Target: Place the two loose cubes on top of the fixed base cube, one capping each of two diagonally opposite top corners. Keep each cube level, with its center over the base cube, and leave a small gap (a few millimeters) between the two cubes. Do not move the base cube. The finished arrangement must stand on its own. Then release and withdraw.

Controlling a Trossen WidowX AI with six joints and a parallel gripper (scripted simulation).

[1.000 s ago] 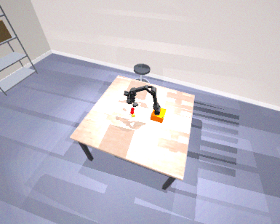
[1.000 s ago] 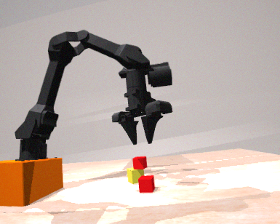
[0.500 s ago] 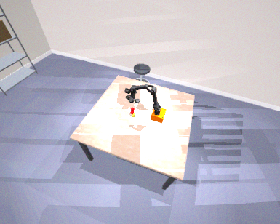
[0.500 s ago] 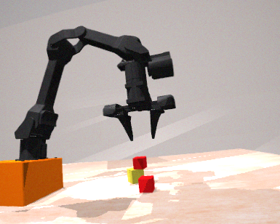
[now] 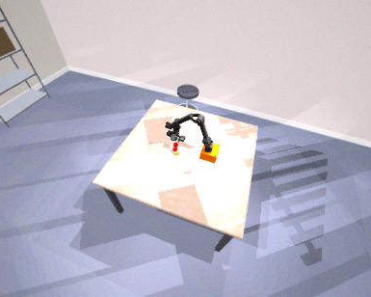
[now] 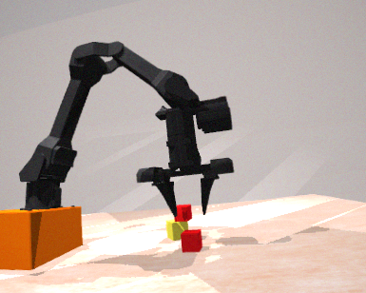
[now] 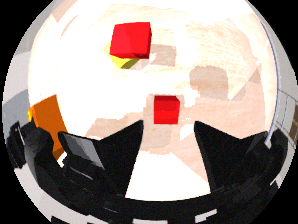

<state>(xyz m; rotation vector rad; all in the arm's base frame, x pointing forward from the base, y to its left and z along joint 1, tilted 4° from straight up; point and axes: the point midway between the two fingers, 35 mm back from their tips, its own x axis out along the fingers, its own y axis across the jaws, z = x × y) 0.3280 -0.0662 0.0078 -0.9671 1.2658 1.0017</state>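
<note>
Right now the yellow base cube is 3 cm behind my gripper tip, 10 cm to the left of it and 4 cm below it.
</note>
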